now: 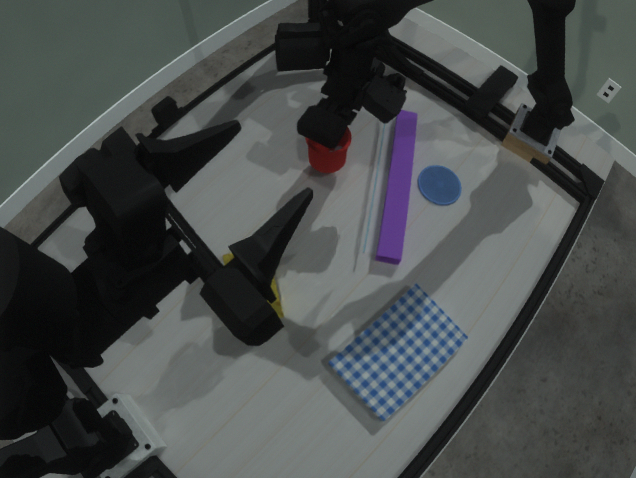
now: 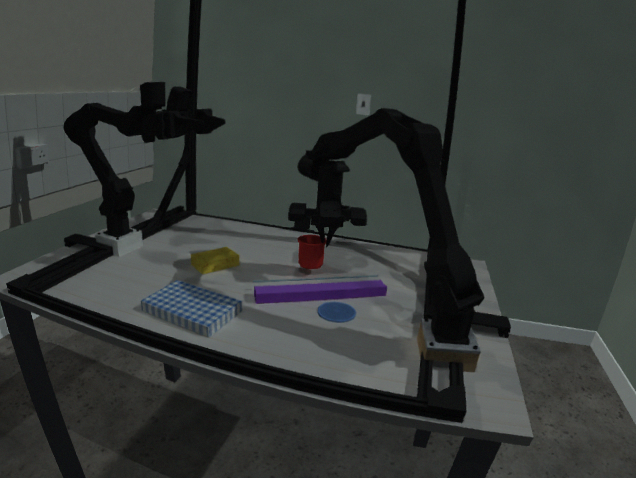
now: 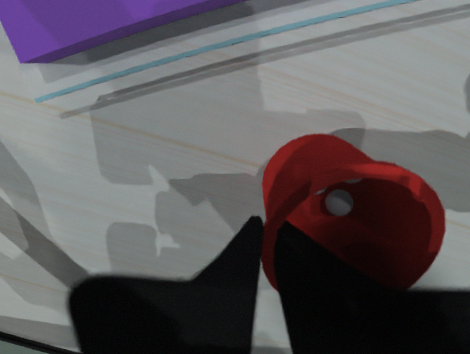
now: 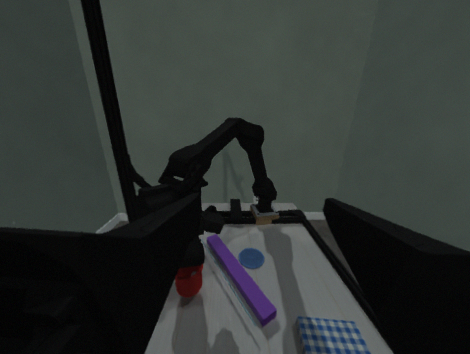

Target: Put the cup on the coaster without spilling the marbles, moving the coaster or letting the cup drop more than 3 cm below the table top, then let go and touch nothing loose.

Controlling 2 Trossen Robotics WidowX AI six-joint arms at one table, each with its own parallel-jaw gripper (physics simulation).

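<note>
The red cup hangs nearly upright slightly above the table, its shadow apart from its base. A pale marble shows inside it, with pale slivers of others by the rim; the rest of the inside is hidden. My left gripper is shut on the cup's wall, one finger inside and one outside. The blue round coaster lies flat beyond the purple bar from the cup. My right gripper is open and empty, high above the table.
The long purple bar and a thin see-through strip with a pale blue edge lie between cup and coaster. A yellow block and a blue checkered block are farther off.
</note>
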